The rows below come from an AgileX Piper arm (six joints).
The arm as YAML. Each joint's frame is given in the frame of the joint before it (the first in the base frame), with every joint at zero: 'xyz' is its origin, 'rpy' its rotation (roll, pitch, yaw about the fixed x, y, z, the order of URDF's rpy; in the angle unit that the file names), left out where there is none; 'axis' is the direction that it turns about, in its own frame. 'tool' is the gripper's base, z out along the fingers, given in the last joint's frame.
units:
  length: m
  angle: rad
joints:
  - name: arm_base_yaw
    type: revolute
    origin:
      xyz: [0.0, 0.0, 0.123]
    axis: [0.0, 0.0, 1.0]
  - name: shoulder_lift
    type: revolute
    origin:
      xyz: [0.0, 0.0, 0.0]
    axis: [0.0, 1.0, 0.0]
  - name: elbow
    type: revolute
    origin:
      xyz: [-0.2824, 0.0, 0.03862]
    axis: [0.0, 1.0, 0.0]
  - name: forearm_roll
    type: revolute
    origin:
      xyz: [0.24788, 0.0, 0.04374]
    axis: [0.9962, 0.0, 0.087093]
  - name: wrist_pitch
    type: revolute
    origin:
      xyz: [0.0, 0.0, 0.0]
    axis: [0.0, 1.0, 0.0]
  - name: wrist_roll
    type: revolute
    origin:
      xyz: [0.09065, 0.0, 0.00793]
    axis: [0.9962, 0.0, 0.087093]
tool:
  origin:
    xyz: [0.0, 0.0, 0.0]
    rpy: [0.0, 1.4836, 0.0]
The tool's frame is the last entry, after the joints.
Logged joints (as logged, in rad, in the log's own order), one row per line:
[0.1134, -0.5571, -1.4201, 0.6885, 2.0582, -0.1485]
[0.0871, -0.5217, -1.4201, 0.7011, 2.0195, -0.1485]
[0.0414, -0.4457, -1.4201, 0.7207, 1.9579, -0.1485]
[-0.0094, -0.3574, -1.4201, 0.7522, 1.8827, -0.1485]
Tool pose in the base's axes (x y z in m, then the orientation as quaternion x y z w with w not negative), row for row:
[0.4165, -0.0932, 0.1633, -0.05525, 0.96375, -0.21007, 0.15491]
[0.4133, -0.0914, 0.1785, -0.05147, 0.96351, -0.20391, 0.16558]
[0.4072, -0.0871, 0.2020, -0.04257, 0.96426, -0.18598, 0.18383]
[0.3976, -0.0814, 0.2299, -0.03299, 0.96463, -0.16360, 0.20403]
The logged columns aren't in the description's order. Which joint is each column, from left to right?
Columns, left to right: wrist_roll, forearm_roll, elbow, wrist_pitch, shoulder_lift, arm_base_yaw.
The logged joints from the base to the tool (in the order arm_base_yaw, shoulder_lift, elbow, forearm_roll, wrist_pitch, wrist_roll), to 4 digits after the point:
[-0.1485, 2.0582, -1.4201, -0.5571, 0.6885, 0.1134]
[-0.1485, 2.0195, -1.4201, -0.5217, 0.7011, 0.0871]
[-0.1485, 1.9579, -1.4201, -0.4457, 0.7207, 0.0414]
[-0.1485, 1.8827, -1.4201, -0.3574, 0.7522, -0.0094]

